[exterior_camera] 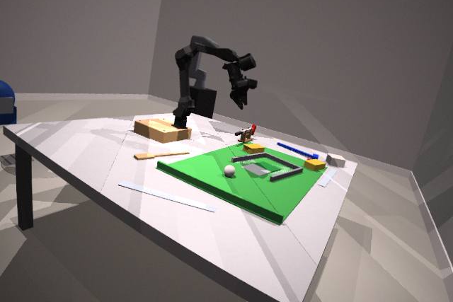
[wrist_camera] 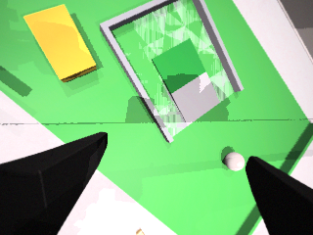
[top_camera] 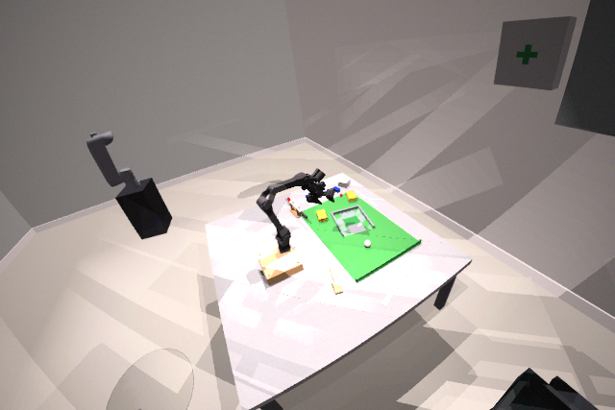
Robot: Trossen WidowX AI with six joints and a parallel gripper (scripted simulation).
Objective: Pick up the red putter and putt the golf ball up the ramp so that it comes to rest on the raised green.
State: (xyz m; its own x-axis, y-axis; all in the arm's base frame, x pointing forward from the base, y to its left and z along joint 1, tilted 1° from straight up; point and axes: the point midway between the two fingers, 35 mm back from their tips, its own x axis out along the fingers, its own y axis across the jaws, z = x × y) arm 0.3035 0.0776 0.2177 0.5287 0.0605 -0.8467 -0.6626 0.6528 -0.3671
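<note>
Now: the wooden spatula 350 mm to the right of my gripper tip, 230 mm below it and 120 mm behind it. Also, from my gripper tip: wooden stand 300 mm to the left, 200 mm below, 170 mm behind; white golf ball 220 mm to the right, 210 mm below, 150 mm ahead; green mat 230 mm below, 150 mm ahead, 20 mm to the right.
</note>
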